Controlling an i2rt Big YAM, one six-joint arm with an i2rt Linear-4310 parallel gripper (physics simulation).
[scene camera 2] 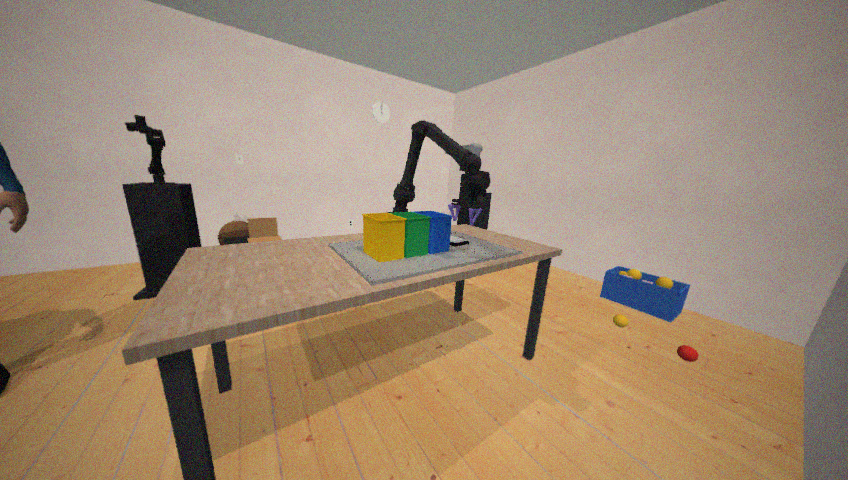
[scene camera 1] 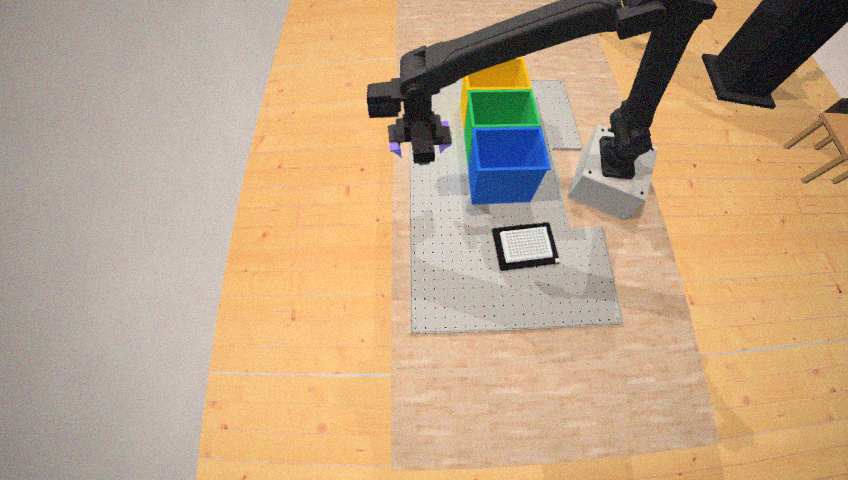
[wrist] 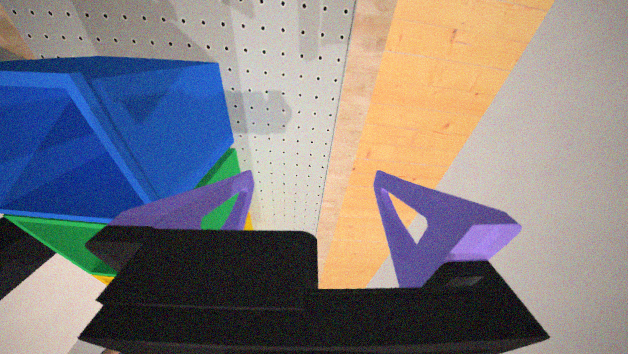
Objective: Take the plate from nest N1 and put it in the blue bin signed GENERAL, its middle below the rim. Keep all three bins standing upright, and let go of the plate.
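Frame: origin at the arm's base, x left, y back, z up, level; metres.
Seen in the pictures: gripper, fingertip midpoint: (scene camera 2: 462, 223) (wrist: 313, 177); arm's base at its link origin: (scene camera 1: 615, 158).
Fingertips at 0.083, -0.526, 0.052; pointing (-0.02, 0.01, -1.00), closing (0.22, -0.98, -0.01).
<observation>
Offsets run from my fingertips to a thing's top centre, as dx, dy, dz. "spot": to the spot under its first point. Level surfaces: height alone.
A white plate {+0.152, +0.298, -0.145} (scene camera 1: 526, 244) with a grid of wells lies flat in a black nest {spot: +0.208, +0.232, -0.159} (scene camera 1: 501, 262) on the perforated board; the nest's label is not readable. The blue bin {-0.034, +0.221, +0.008} (scene camera 1: 505, 186) (scene camera 2: 440, 233) (wrist: 165, 115) stands upright near the nest; its GENERAL sign does not show. The green bin {-0.166, +0.203, +0.008} (scene camera 1: 505, 109) (scene camera 2: 416, 236) and the yellow bin {-0.298, +0.184, +0.008} (scene camera 1: 496, 77) (scene camera 2: 383, 239) stand upright in a row behind it. My gripper (scene camera 1: 420, 148) (scene camera 2: 464, 220) (wrist: 313, 177) is open and empty, above the board's left edge in scene camera 1, beside the bins and away from the plate.
The grey perforated board {dz -0.171} (scene camera 1: 452, 309) (scene camera 2: 380, 274) lies on the wooden table {dz -0.184} (scene camera 1: 535, 404) (scene camera 2: 249, 291). The arm's grey base block (scene camera 1: 612, 199) stands right of the blue bin in scene camera 1. The arm's link passes over the yellow bin in that view.
</observation>
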